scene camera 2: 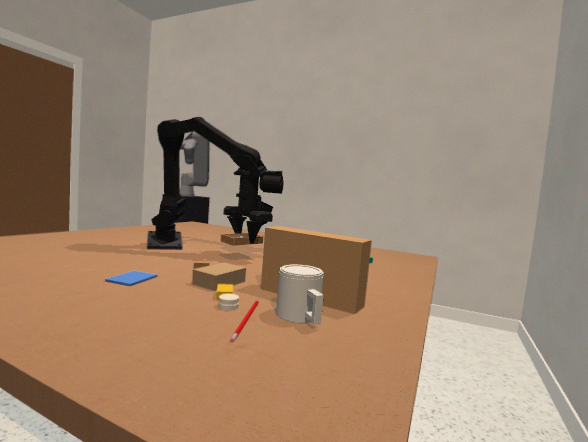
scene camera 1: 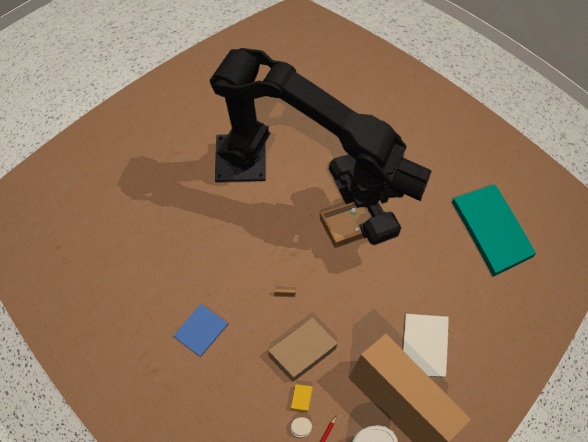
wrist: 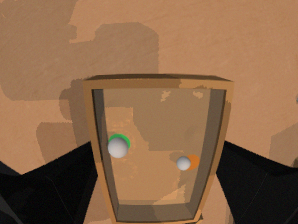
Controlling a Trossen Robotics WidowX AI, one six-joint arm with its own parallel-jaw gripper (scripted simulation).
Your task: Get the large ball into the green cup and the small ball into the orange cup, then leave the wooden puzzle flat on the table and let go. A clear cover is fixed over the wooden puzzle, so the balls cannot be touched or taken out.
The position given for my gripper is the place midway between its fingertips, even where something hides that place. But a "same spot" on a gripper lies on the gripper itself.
my gripper: scene camera 2; scene camera 1; wrist 157, 145
same spot on my gripper: point(scene camera 2: 236, 220) = point(scene camera 1: 346, 189)
